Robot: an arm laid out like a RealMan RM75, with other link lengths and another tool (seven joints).
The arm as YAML. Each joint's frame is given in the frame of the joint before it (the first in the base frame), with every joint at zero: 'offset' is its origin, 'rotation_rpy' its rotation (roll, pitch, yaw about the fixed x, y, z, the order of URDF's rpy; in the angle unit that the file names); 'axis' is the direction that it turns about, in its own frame. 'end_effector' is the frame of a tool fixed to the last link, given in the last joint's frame.
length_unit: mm
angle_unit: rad
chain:
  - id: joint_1
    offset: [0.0, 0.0, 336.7]
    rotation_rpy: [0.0, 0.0, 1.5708]
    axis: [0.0, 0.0, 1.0]
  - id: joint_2
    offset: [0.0, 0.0, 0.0]
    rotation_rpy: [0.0, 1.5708, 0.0]
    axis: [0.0, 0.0, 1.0]
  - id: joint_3
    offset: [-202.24, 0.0, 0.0]
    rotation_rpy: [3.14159, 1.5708, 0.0]
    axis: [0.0, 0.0, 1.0]
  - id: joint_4
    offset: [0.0, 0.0, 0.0]
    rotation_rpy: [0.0, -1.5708, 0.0]
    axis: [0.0, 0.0, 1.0]
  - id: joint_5
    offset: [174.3, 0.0, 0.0]
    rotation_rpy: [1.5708, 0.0, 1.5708]
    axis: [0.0, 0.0, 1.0]
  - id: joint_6
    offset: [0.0, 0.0, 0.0]
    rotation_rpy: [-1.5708, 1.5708, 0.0]
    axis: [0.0, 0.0, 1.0]
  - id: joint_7
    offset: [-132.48, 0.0, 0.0]
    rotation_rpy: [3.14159, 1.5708, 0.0]
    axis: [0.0, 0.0, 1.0]
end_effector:
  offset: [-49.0, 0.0, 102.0]
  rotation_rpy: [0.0, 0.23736, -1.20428]
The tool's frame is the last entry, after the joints.
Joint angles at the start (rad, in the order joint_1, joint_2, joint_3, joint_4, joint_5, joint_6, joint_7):
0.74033 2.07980 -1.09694 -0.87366 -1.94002 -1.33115 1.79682
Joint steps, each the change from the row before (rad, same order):
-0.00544 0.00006 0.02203 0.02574 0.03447 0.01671 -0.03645
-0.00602 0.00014 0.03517 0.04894 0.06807 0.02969 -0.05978
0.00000 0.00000 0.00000 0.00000 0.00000 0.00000 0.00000
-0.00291 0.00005 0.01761 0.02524 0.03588 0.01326 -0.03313
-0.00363 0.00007 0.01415 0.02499 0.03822 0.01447 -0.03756
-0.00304 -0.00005 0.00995 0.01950 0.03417 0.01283 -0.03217
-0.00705 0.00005 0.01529 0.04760 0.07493 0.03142 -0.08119
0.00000 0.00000 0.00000 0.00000 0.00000 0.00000 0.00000
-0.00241 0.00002 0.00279 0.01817 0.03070 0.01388 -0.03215
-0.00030 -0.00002 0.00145 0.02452 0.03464 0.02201 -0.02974
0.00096 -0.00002 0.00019 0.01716 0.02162 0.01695 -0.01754
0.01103 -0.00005 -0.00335 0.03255 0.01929 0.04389 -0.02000
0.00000 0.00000 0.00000 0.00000 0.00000 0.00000 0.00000
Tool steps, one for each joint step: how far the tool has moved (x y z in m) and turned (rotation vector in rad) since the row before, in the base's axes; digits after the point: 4 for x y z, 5 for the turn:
-0.0013 0.0056 0.0031 0.02772 0.03737 -0.00844
-0.0035 0.0101 0.0060 0.04837 0.06951 -0.02003
0.0000 0.0000 0.0000 0.00000 0.00000 0.00000
-0.0014 0.0050 0.0034 0.02587 0.03436 -0.00897
-0.0009 0.0049 0.0032 0.02845 0.03165 -0.00622
-0.0009 0.0044 0.0030 0.02606 0.02578 -0.00446
0.0008 0.0092 0.0048 0.05983 0.04445 -0.00887
0.0000 0.0000 0.0000 0.00000 0.00000 0.00000
0.0006 0.0037 0.0016 0.02425 0.01458 -0.00411
0.0012 0.0053 0.0012 0.02519 0.01611 -0.01476
0.0012 0.0038 0.0004 0.01563 0.00871 -0.01282
0.0037 0.0079 -0.0029 0.02046 -0.00432 -0.02943
0.0000 0.0000 0.0000 0.00000 0.00000 0.00000

